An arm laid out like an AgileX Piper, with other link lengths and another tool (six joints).
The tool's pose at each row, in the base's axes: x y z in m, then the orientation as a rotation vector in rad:
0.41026 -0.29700 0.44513 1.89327 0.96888 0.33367
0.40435 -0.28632 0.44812 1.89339 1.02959 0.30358
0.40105 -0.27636 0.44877 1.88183 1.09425 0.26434
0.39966 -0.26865 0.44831 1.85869 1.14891 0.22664
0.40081 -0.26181 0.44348 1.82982 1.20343 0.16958
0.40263 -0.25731 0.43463 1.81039 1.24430 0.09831
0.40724 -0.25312 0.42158 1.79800 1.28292 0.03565
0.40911 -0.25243 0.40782 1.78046 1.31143 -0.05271
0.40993 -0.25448 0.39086 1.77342 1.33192 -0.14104
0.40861 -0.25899 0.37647 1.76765 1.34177 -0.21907
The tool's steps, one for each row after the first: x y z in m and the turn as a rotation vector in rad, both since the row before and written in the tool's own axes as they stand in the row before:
0.00361 -0.00286 -0.01169 0.02929 0.01102 -0.04759
0.00540 -0.00339 -0.00835 0.02434 0.00579 -0.05772
0.00528 -0.00262 -0.00518 0.01191 0.00018 -0.05582
0.00738 -0.00405 -0.00071 0.01485 -0.01266 -0.06528
0.00750 -0.00586 0.00336 0.02451 -0.02589 -0.05843
0.01071 -0.00631 0.00738 0.02751 -0.01898 -0.05069
0.00752 -0.00785 0.00866 0.03250 -0.04031 -0.05620
0.00741 -0.00984 0.01186 0.04023 -0.04003 -0.04701
0.00424 -0.00920 0.01125 0.03516 -0.03875 -0.03636

